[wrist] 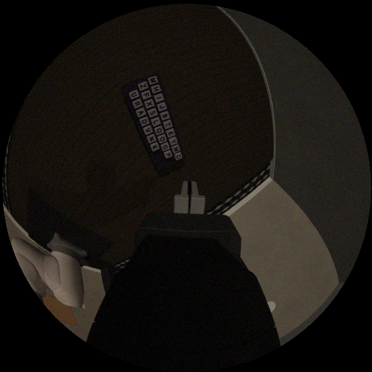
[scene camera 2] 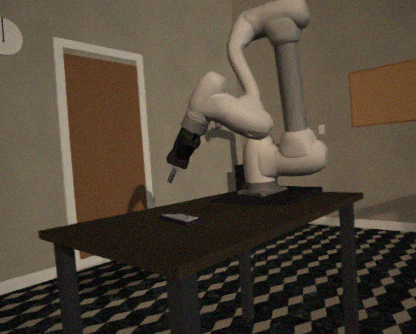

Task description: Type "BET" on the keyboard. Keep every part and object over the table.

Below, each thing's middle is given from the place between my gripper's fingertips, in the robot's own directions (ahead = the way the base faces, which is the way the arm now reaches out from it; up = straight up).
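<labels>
That keyboard [wrist: 146, 97] is 1 cm ahead of my hand and 6 cm to the left of it, and it is 13 cm below my hand as well.
</labels>
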